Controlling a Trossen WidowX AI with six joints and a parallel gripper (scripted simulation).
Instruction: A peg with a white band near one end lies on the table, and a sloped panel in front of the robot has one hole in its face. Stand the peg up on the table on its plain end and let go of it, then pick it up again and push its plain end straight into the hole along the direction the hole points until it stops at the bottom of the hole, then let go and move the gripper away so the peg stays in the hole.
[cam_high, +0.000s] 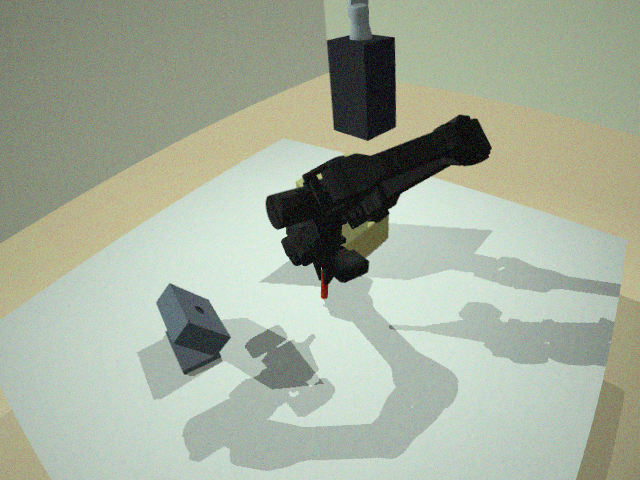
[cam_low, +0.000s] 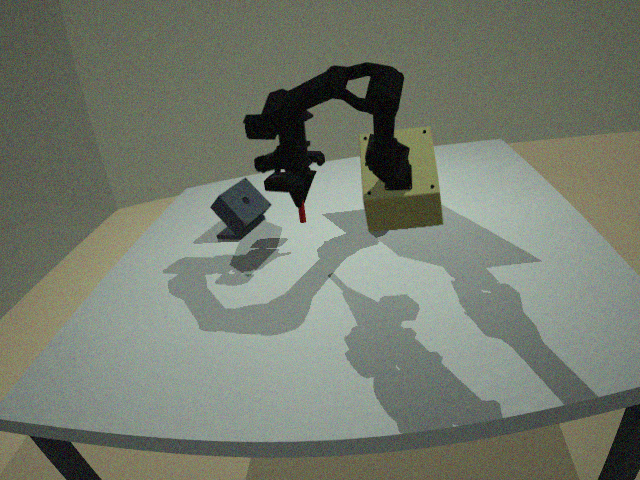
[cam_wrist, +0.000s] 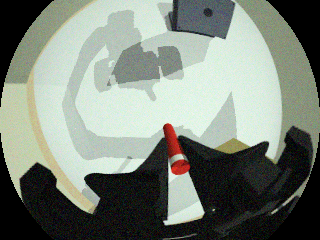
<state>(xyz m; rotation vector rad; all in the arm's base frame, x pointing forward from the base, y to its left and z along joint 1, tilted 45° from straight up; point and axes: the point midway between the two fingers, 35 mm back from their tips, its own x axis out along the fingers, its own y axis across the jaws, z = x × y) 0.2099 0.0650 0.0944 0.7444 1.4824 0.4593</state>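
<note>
The grey sloped panel lies 230 mm ahead of my gripper tip, 160 mm to the right of it and 40 mm below it. Round my gripper tip: red peg (20 mm above).
</note>
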